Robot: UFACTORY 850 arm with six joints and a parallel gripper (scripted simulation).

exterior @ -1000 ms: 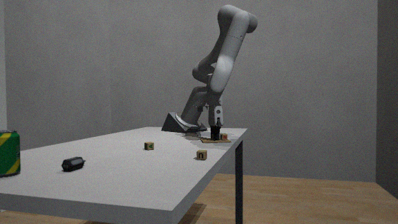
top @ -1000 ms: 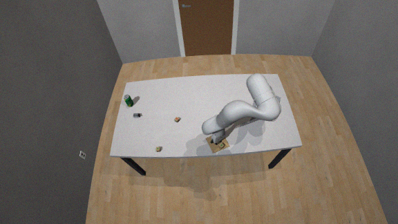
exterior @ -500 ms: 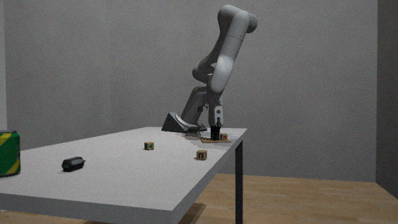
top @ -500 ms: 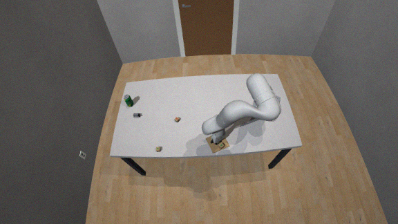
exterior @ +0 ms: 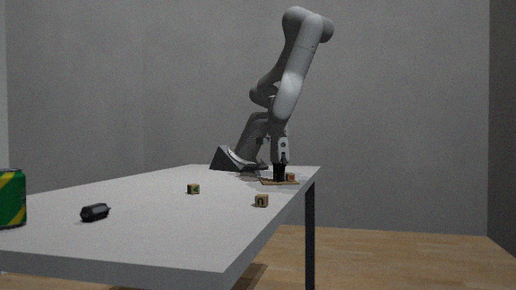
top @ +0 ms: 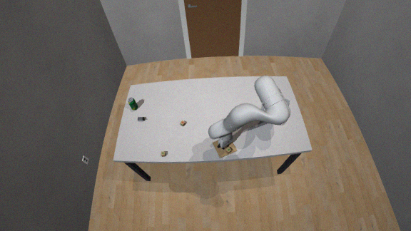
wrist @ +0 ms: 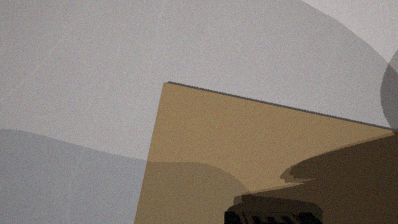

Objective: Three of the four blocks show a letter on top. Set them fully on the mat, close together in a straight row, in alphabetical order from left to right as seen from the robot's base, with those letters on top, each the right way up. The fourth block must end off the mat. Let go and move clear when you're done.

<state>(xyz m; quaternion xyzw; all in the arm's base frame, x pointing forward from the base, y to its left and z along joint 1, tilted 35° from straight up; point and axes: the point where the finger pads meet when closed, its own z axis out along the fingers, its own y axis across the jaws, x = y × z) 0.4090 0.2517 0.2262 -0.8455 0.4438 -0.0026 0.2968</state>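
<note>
The mat is 2 cm below my hand. The rest, counted from my hand: can: 83 cm ahead, 33 cm to the right, 4 cm above; then black object: 71 cm ahead, 20 cm to the right, 1 cm below.
</note>
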